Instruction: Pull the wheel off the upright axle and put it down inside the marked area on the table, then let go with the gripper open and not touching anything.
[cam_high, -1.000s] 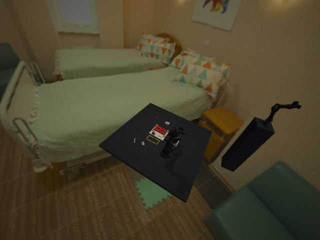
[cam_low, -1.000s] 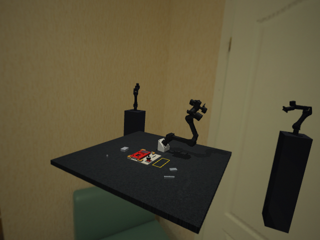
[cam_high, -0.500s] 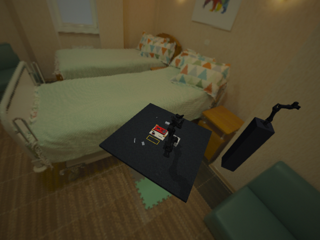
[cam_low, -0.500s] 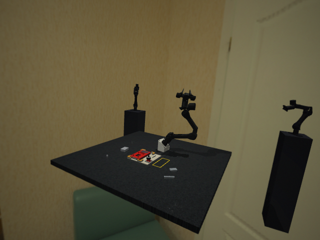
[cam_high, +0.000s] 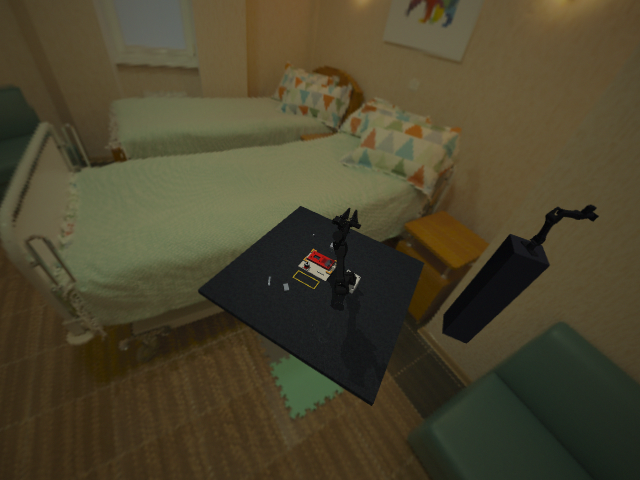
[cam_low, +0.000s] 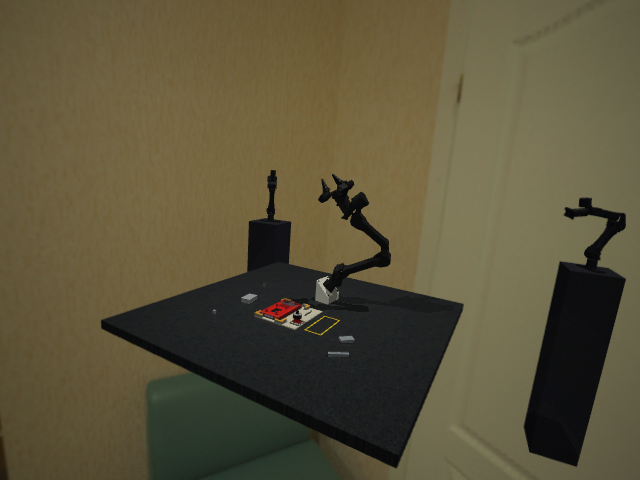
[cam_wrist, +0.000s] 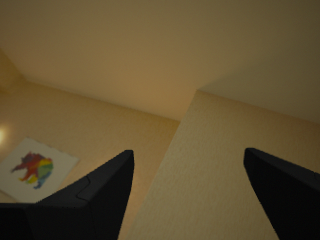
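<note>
Right now the dark wheel is 23 cm ahead of my gripper tip and 63 cm below it.
</note>
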